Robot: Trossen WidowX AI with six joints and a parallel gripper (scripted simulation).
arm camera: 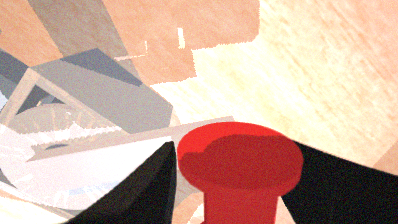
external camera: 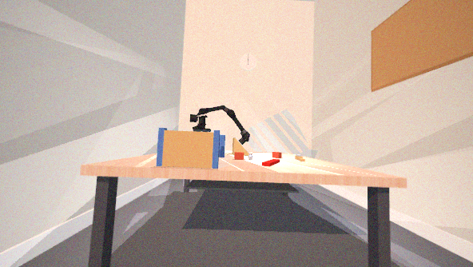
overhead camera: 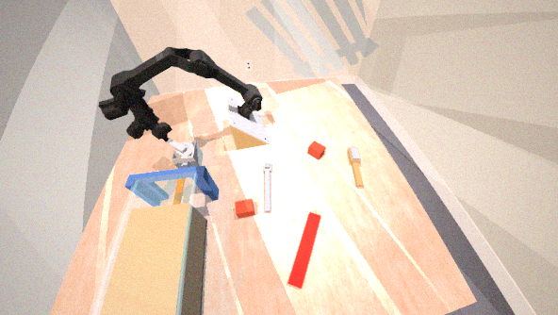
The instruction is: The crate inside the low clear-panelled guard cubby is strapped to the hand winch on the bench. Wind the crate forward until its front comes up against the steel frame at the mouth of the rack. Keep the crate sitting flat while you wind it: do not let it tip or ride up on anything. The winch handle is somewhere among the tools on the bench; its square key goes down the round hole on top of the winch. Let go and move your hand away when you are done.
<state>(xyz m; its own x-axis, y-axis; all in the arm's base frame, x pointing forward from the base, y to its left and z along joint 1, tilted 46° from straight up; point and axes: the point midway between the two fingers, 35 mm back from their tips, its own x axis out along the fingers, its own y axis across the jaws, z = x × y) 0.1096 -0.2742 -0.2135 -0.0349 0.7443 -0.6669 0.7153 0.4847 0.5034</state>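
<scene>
The red grip is 10 mm behind my gripper tip, 10 mm to the left of it and 20 mm above it. From my gripper tip the other things lie so: blue steel frame: 220 mm ahead, 70 mm to the left, 10 mm below; then grey winch: 40 mm ahead, 70 mm to the left, 80 mm below; then grey crank arm: 10 mm ahead, 40 mm to the left, 10 mm below.
</scene>
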